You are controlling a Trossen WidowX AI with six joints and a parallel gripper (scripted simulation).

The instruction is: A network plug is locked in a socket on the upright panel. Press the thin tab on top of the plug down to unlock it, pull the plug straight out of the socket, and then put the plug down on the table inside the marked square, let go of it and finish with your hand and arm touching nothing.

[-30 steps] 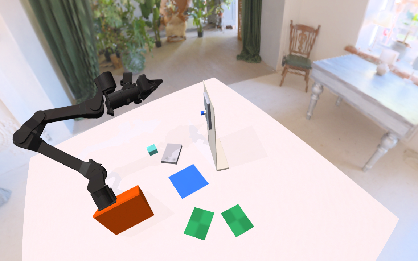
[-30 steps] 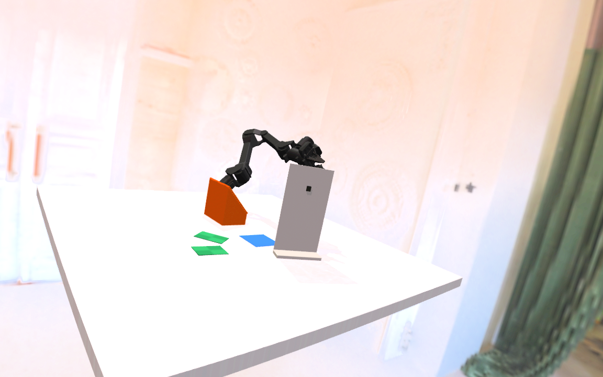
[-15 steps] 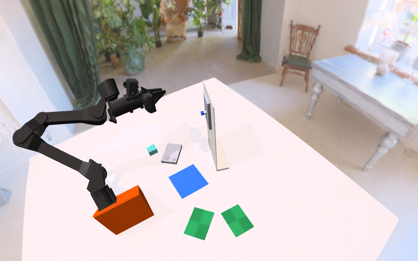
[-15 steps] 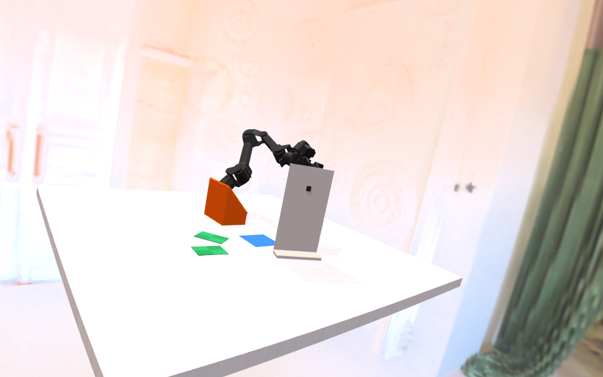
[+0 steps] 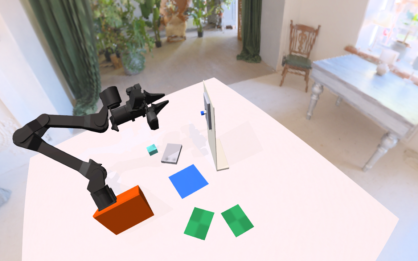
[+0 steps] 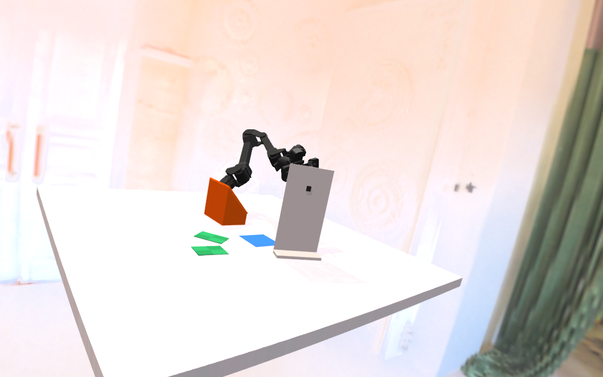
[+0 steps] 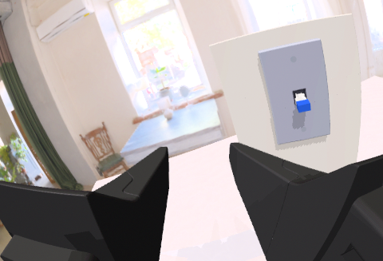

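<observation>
The network plug is 130 mm to the right of my gripper tip, 80 mm ahead of it and 40 mm below it. From my gripper tip the other things lie so: upright panel (140 mm to the right, 130 mm below, 100 mm ahead); grey slab (280 mm below, 40 mm behind, 10 mm to the right); thin pale tab (130 mm to the right, 80 mm ahead, 30 mm below).
</observation>
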